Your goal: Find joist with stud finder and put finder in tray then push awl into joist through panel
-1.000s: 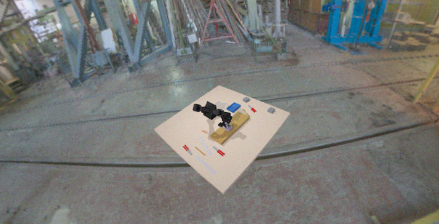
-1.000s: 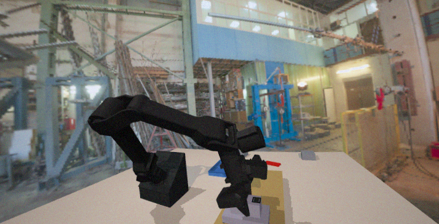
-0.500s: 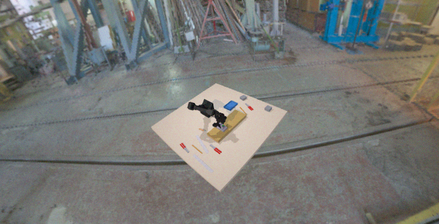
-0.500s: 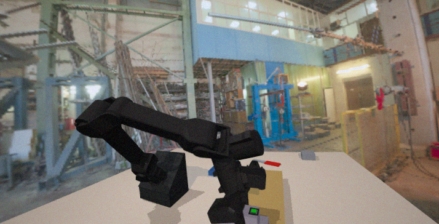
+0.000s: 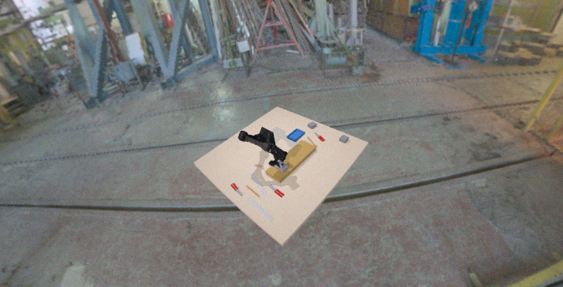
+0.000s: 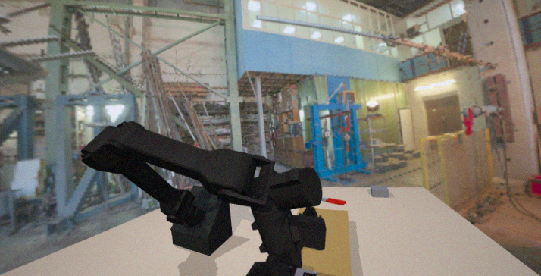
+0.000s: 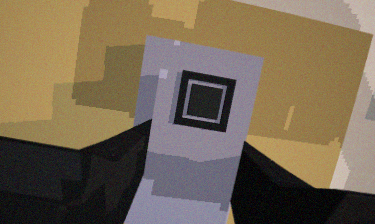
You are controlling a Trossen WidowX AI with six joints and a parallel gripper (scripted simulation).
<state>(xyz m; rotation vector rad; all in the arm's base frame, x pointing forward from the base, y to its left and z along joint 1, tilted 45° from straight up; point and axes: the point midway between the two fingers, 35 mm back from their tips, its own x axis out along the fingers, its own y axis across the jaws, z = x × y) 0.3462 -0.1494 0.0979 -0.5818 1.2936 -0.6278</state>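
The blue tray is 470 mm to the left of my gripper tip, 170 mm behind it and 50 mm below it. Round my gripper tip: stud finder: 20 mm above, 10 mm ahead.
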